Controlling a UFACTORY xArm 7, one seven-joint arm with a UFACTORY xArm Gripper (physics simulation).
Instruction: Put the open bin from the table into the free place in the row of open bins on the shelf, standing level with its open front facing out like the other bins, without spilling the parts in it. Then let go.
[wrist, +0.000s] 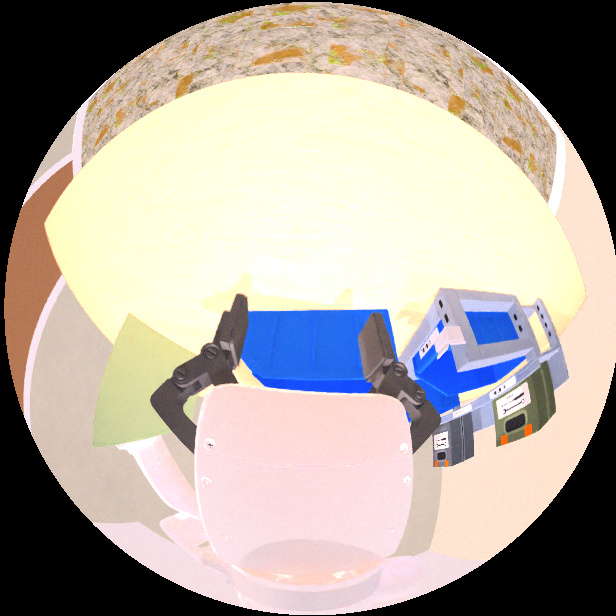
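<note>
The wrist view shows a blue open bin (316, 350) on the pale yellow table top (310, 195), directly beyond my gripper (308, 310). The two dark fingers are spread wide. The left finger stands at the bin's left edge and the right finger overlaps its right part. I cannot see any contact with the bin. The bin's inside and its parts are not visible. To the right stands the grey shelf frame (488, 339), tilted in this view, with a blue bin (488, 330) in it.
On the lower shelf row, a green bin (524, 410) and a smaller grey bin (453, 442) each carry a white label. A speckled floor (321, 45) lies beyond the table's far edge. A pale green panel (137, 385) is at the left.
</note>
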